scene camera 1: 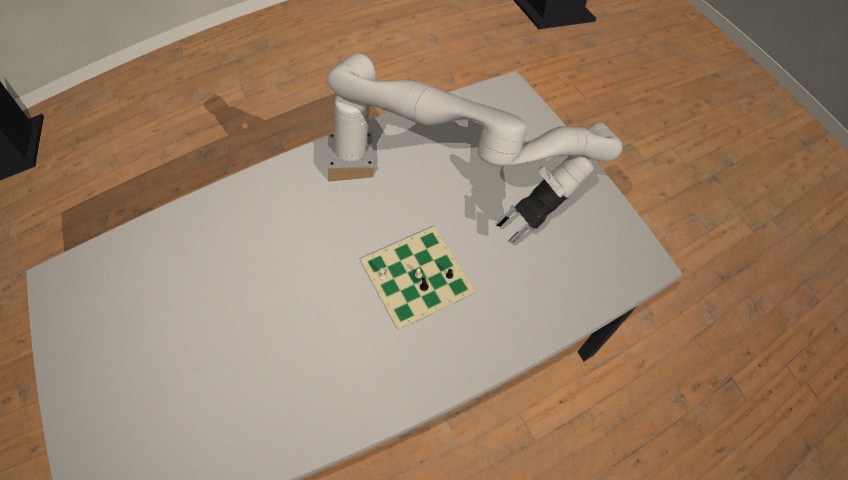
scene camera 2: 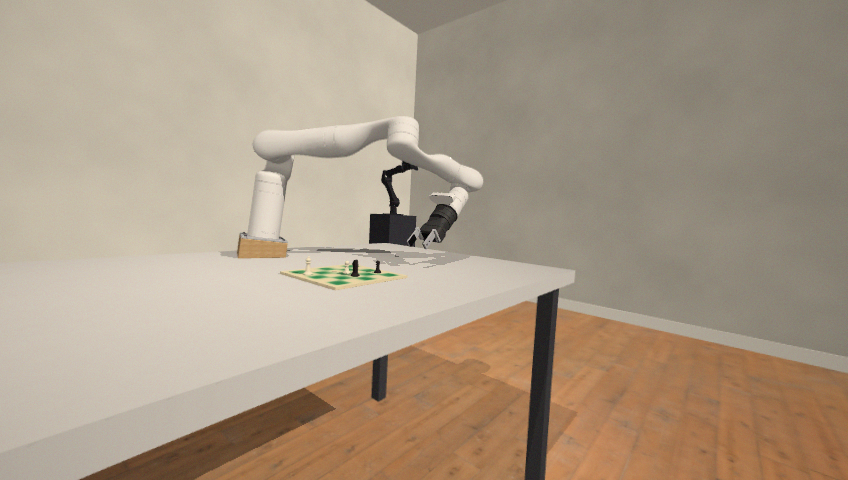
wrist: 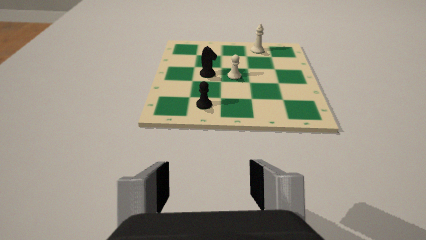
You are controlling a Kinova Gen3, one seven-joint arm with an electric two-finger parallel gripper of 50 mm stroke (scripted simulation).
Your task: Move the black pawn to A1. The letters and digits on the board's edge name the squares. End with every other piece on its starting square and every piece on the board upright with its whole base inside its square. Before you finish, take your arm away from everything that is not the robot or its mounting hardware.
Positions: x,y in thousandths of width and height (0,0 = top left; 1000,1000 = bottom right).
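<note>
I can see my gripper (scene camera 1: 595,486) here, and the same gripper is visible to me at (scene camera 2: 491,511) and at (wrist: 492,744).
</note>
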